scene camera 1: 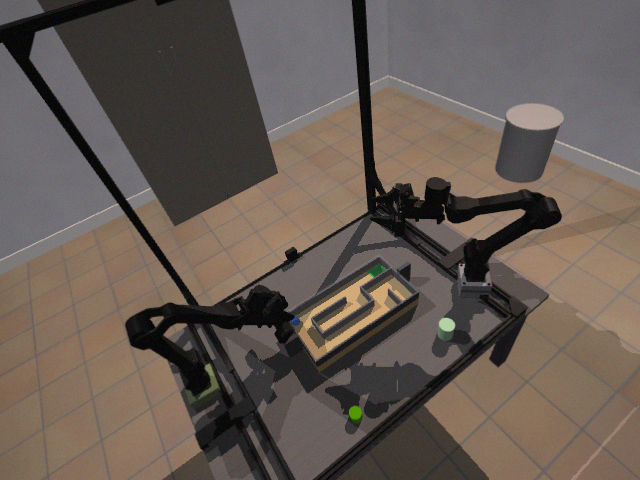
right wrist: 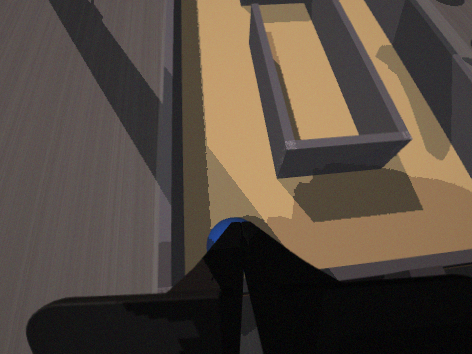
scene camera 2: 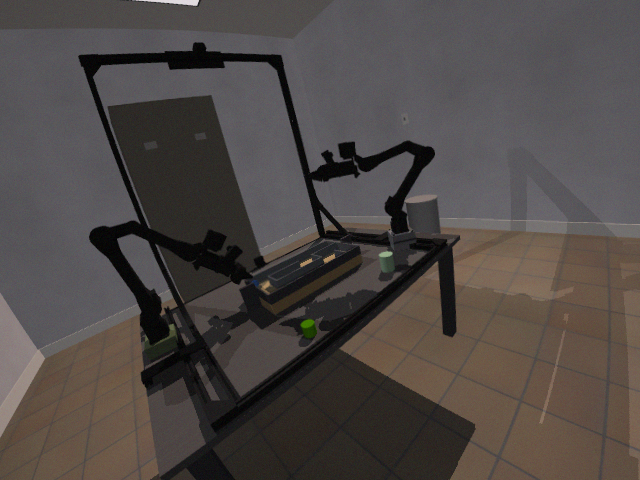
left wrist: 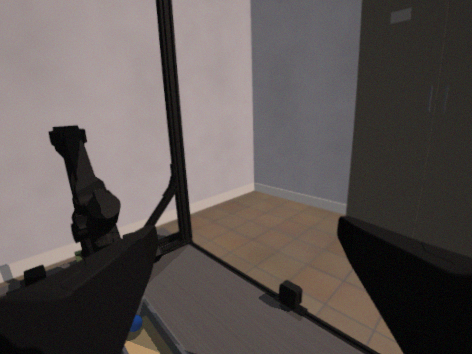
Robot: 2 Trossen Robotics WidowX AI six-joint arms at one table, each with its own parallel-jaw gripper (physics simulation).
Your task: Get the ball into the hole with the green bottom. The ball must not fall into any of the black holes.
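Observation:
A blue ball [scene camera 1: 295, 321] [scene camera 2: 255, 282] [left wrist: 136, 323] [right wrist: 220, 234] lies on the tan floor of the grey-walled maze box [scene camera 1: 369, 333] [scene camera 2: 315, 285], in its left end corner. The hole with the green bottom [scene camera 1: 377, 269] is at the box's far end in scene camera 1. Black holes cannot be made out. My right gripper [right wrist: 240, 231] [scene camera 2: 249, 280] is shut and empty; its tips are low at the ball and partly hide it in the right wrist view. Whether they touch is unclear. My left gripper [left wrist: 248, 230] [scene camera 2: 312, 176] is open and empty, high beyond the box's far end.
Inner walls [right wrist: 285, 115] divide the box into lanes. A bright green cylinder [scene camera 1: 355, 414] [scene camera 2: 308, 328] and a pale green cylinder [scene camera 1: 446, 329] [scene camera 2: 386, 261] stand on the table in front of the box. A small black block [scene camera 1: 291, 253] [left wrist: 290, 294] sits at the back table edge.

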